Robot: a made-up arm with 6 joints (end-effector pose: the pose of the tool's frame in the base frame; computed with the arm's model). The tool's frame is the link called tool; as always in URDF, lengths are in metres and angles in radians.
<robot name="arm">
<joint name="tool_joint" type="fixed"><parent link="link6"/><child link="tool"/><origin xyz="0 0 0" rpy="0 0 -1.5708"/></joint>
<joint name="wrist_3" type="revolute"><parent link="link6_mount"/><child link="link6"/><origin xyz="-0.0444 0 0" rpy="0 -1.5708 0"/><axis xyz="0 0 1"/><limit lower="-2.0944" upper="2.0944" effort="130" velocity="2.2"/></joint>
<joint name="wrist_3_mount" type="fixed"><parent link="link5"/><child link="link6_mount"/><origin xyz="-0.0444 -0.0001 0" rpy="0 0 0"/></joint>
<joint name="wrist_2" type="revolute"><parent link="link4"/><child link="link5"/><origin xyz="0 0 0" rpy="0 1.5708 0"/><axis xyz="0 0 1"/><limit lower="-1.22" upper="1.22" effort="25" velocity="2"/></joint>
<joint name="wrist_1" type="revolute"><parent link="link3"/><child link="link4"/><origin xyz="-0.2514 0.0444 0" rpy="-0.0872 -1.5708 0"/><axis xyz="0 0 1"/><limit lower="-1.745" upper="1.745" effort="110" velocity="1.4"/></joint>
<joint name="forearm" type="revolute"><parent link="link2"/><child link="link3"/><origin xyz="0.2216 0.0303 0" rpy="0 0 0"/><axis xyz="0 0 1"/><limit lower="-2.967" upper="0" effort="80" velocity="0.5"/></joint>
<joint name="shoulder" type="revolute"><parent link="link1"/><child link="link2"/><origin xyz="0 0 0" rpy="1.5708 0 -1.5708"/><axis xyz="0 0 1"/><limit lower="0" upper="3.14" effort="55" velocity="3"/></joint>
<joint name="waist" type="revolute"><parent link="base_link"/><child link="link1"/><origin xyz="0 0 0.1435" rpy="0 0 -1.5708"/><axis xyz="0 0 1"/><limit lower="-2.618" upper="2.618" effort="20" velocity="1.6"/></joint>
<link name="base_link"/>
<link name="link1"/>
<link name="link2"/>
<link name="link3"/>
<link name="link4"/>
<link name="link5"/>
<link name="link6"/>
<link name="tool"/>
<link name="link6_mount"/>
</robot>
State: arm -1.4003 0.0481 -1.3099 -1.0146 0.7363 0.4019
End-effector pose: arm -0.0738 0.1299 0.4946 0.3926 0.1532 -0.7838 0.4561
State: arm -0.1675 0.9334 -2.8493 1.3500 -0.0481 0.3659
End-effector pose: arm -0.2692 0.0414 0.6413 -0.1640 -0.1477 0.6855 0.6938
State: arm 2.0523 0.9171 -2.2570 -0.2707 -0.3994 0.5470
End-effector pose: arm 0.0463 -0.1084 0.6785 0.0599 -0.1170 0.9120 0.3885
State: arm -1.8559 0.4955 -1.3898 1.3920 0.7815 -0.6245
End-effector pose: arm 0.0629 -0.0044 0.5455 0.2303 0.4321 -0.3548 0.7965
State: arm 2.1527 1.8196 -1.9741 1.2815 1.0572 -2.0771
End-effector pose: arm -0.2670 0.2709 0.4224 -0.6795 -0.3164 0.6030 0.2730
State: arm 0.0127 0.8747 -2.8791 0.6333 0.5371 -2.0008
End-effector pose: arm -0.2712 0.0235 0.6268 -0.0905 -0.1287 -0.6500 0.7435
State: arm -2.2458 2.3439 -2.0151 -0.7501 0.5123 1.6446
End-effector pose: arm -0.3333 -0.3688 0.1923 0.8759 -0.1060 -0.3880 0.2667
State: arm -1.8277 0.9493 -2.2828 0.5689 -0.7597 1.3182
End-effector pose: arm 0.0011 0.1338 0.6675 -0.2883 -0.1227 0.0132 0.9496
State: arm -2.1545 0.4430 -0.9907 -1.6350 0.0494 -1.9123
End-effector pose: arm -0.0454 -0.0605 0.4875 0.2715 -0.3590 0.2453 0.8587
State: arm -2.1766 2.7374 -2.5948 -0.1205 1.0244 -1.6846
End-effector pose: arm -0.2994 -0.4162 0.1332 -0.2185 -0.9435 0.2068 0.1392
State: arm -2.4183 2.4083 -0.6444 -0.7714 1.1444 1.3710
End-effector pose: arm -0.1263 -0.0363 -0.0162 -0.8162 -0.0706 -0.1095 0.5629
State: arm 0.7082 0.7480 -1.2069 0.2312 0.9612 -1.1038
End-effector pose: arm 0.0986 0.1064 0.4334 -0.6526 0.5162 0.0064 0.5547
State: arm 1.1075 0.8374 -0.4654 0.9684 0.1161 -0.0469
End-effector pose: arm 0.0851 0.1894 0.2480 -0.1046 0.8125 0.5062 0.2697
